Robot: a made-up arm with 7 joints. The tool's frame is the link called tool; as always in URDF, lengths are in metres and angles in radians.
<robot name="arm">
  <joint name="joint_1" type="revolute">
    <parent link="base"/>
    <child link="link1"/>
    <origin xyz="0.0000 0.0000 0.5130"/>
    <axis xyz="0 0 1"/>
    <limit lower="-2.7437" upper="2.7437"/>
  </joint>
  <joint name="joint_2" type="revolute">
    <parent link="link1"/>
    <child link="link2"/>
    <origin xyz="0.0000 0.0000 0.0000"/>
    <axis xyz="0 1 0"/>
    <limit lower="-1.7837" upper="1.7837"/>
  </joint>
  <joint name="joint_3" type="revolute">
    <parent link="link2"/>
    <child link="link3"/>
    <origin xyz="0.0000 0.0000 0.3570"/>
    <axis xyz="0 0 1"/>
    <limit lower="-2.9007" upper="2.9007"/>
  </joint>
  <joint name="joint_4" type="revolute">
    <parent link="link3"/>
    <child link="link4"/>
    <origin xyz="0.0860 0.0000 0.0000"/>
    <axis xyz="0 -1 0"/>
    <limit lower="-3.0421" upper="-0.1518"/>
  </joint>
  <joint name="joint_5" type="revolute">
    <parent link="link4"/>
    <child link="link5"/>
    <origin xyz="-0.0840 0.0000 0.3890"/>
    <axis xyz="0 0 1"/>
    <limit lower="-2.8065" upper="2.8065"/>
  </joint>
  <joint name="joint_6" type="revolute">
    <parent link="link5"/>
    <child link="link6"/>
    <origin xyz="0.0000 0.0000 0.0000"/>
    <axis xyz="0 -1 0"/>
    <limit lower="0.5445" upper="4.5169"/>
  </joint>
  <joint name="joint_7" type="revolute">
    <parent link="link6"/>
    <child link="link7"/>
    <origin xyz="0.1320 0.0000 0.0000"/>
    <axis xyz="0 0 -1"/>
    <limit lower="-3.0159" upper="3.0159"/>
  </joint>
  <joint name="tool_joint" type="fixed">
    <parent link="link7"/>
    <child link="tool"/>
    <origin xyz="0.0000 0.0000 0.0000" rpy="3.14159 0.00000 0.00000"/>
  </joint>
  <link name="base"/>
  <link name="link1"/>
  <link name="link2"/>
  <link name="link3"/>
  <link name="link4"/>
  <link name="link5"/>
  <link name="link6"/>
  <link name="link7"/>
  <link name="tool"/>
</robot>
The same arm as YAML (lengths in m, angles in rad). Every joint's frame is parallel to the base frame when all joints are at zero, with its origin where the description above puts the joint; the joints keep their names.
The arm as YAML. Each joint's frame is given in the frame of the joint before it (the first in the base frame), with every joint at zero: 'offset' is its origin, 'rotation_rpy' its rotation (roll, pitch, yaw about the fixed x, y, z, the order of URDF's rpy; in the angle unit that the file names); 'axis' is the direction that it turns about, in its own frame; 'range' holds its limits. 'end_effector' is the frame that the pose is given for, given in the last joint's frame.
length_unit: m
angle_unit: rad
chain:
  - id: joint_1
    offset: [0.0, 0.0, 0.513]
    rotation_rpy: [0.0, 0.0, 0.0]
    axis: "+z"
    range: [-2.7437, 2.7437]
  - id: joint_2
    offset: [0.0, 0.0, 0.0]
    rotation_rpy: [0.0, 0.0, 0.0]
    axis: "+y"
    range: [-1.7837, 1.7837]
  - id: joint_3
    offset: [0.0, 0.0, 0.357]
    rotation_rpy: [0.0, 0.0, 0.0]
    axis: "+z"
    range: [-2.9007, 2.9007]
  - id: joint_4
    offset: [0.086, 0.0, 0.0]
    rotation_rpy: [0.0, 0.0, 0.0]
    axis: "-y"
    range: [-3.0421, -0.1518]
  - id: joint_5
    offset: [-0.084, 0.0, 0.389]
    rotation_rpy: [0.0, 0.0, 0.0]
    axis: "+z"
    range: [-2.8065, 2.8065]
  - id: joint_6
    offset: [0.0, 0.0, 0.0]
    rotation_rpy: [0.0, 0.0, 0.0]
    axis: "-y"
    range: [0.5445, 4.5169]
  - id: joint_7
    offset: [0.132, 0.0, 0.0]
    rotation_rpy: [0.0, 0.0, 0.0]
    axis: "-z"
    range: [-3.0159, 3.0159]
end_effector:
  offset: [0.0, 0.0, 0.0]
  rotation_rpy: [3.1416, 0.0, 0.0]

